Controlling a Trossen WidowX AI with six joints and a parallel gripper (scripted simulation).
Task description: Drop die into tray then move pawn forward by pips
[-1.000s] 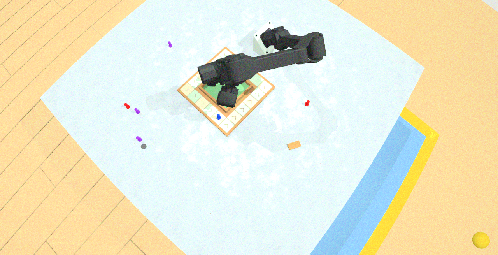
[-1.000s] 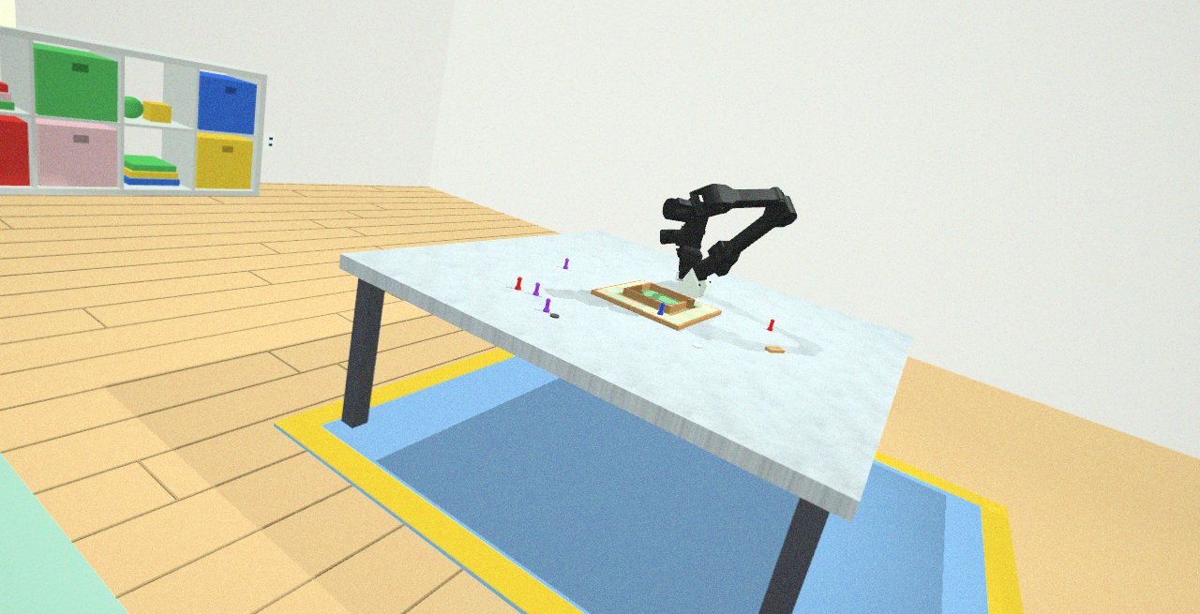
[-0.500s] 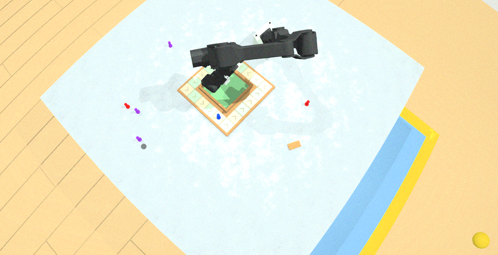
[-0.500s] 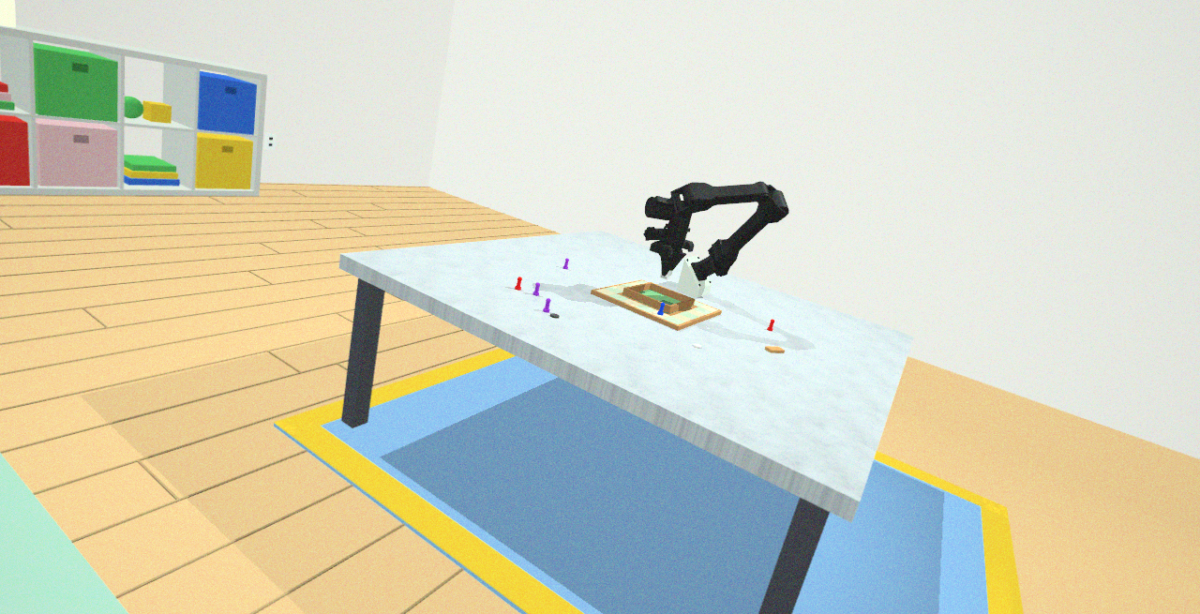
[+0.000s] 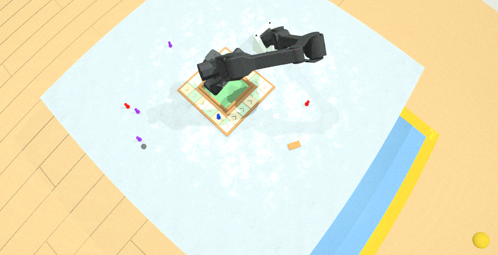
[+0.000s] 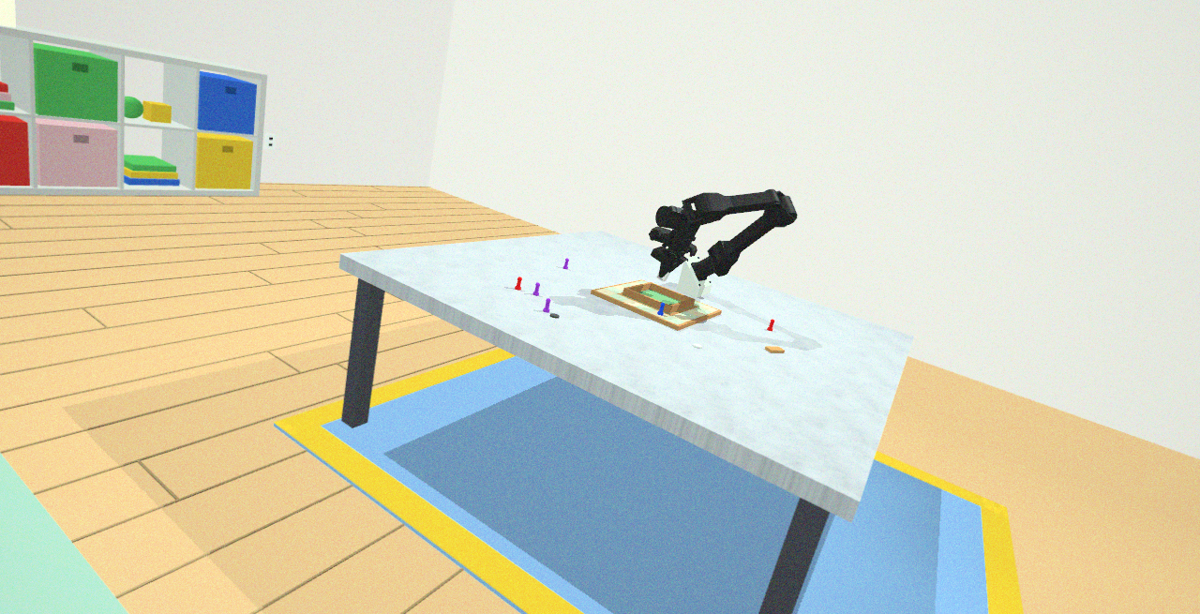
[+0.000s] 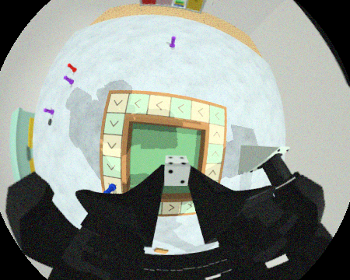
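The blue pawn lies 12 cm ahead of my gripper tip, 8 cm to the left of it and 6 cm below it. From my gripper tip the other things lie so: green dice tray (8 cm below, 1 cm to the left, 1 cm ahead); then orange tile (37 cm to the left, 8 cm below); then white die (right at my gripper tip).
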